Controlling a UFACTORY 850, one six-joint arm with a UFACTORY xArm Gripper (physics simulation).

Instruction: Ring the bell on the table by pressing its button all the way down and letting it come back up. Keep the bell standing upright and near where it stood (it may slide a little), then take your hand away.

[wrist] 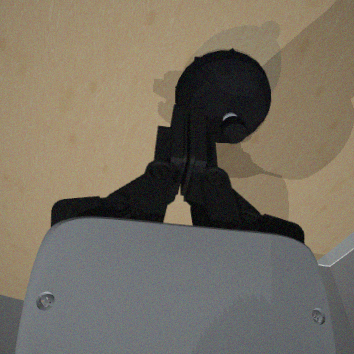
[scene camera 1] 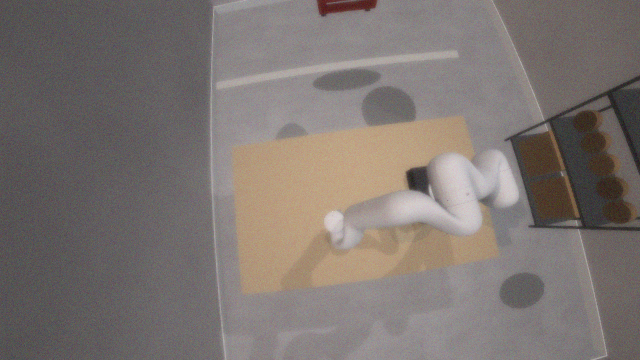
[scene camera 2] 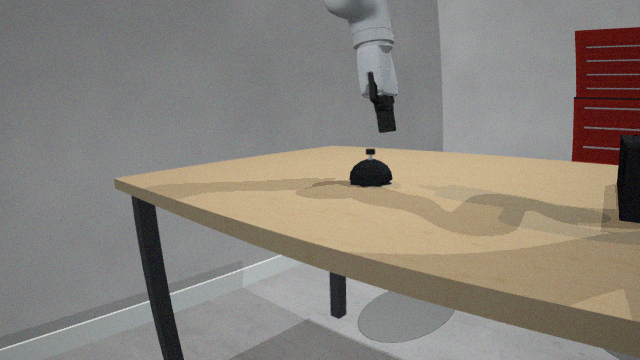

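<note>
A black dome bell stands upright on the wooden table. Its black button is up, with a bit of light stem showing under it. My gripper is shut with nothing between its fingers. In scene camera 2 the fingertips hang a little above the button and slightly to its right, apart from it. In the wrist view the fingers overlap the left part of the bell, and the button shows to their right. In scene camera 1 the arm hides the bell and the fingers.
A black block stands on the table by the arm's base. A red drawer cabinet stands off the table. A dark-framed shelf rack is beyond the base end. Shadows of the arm lie across the table.
</note>
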